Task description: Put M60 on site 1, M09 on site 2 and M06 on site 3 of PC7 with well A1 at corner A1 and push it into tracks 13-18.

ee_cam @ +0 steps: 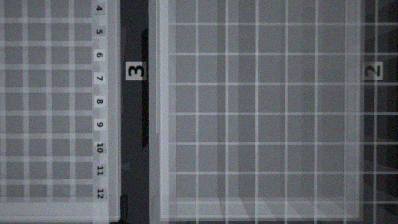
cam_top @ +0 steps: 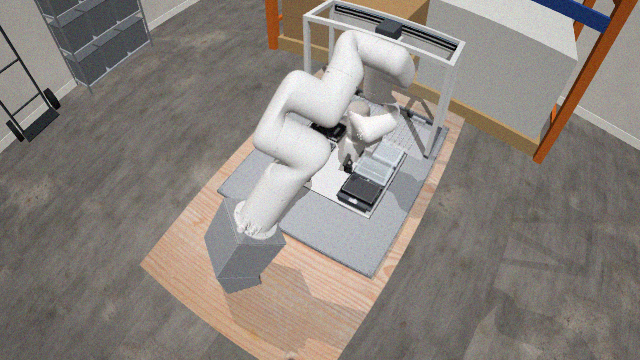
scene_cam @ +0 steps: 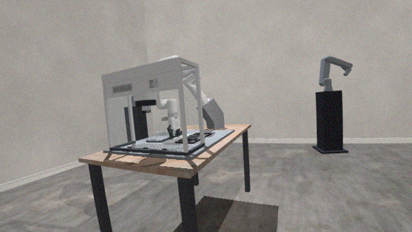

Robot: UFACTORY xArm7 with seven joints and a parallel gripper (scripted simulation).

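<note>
Now: hand 50 mm to the right of the white apron and 10 mm above it. From my hand the other things lie so: dark plate carrier PC7 (80 mm to the right, 20 mm behind); then 96-well plate M06 (80 mm to the right, 20 mm above, 10 mm behind); then deep-well block M09 (110 mm behind, 60 mm to the right).
</note>
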